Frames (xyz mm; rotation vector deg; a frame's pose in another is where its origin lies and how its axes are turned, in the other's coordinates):
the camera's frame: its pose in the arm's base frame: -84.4 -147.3 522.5 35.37 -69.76 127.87
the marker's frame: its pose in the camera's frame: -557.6 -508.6 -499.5 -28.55 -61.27 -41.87
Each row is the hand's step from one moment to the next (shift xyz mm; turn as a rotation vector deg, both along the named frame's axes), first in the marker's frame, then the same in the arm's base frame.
Working: the marker's frame: its pose in the arm's base frame: 590.9 391.8 253.5 101.93 -88.76 50.05

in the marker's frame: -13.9 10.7 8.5 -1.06 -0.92 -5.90
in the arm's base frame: -11.2 0.0 -15.9 0.32 5.46 2.61
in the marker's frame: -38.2 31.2 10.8 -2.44 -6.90 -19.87
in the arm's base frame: -33.7 9.8 -36.3 4.95 18.21 9.61
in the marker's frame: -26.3 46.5 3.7 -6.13 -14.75 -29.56
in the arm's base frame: -48.3 6.7 -22.1 11.57 29.10 12.16
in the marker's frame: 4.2 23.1 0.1 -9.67 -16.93 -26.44
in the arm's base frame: -22.5 -5.4 4.0 13.66 28.94 7.40
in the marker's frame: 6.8 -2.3 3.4 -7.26 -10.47 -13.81
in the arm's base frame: 3.2 -6.4 3.4 8.54 16.61 2.04
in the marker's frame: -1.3 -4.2 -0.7 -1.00 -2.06 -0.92
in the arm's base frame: 4.0 1.8 -0.7 1.87 1.58 -0.32
